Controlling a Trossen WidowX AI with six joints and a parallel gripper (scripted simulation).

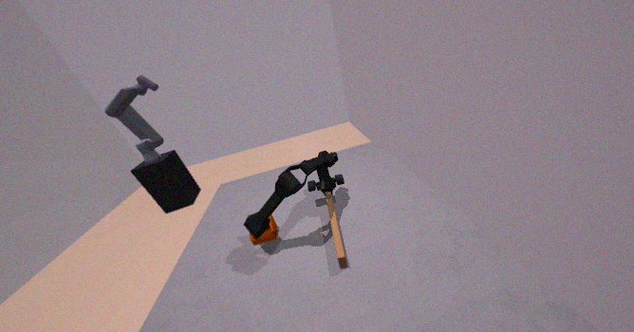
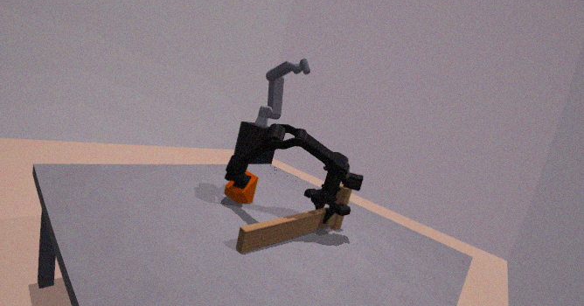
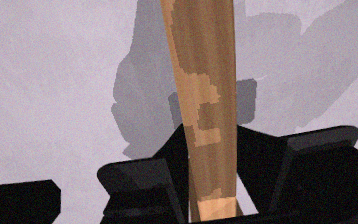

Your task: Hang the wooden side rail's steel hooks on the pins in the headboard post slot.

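Right now my gripper tip is 100 mm to the right of the wooden headboard post, 40 mm below it and 20 mm short of it.
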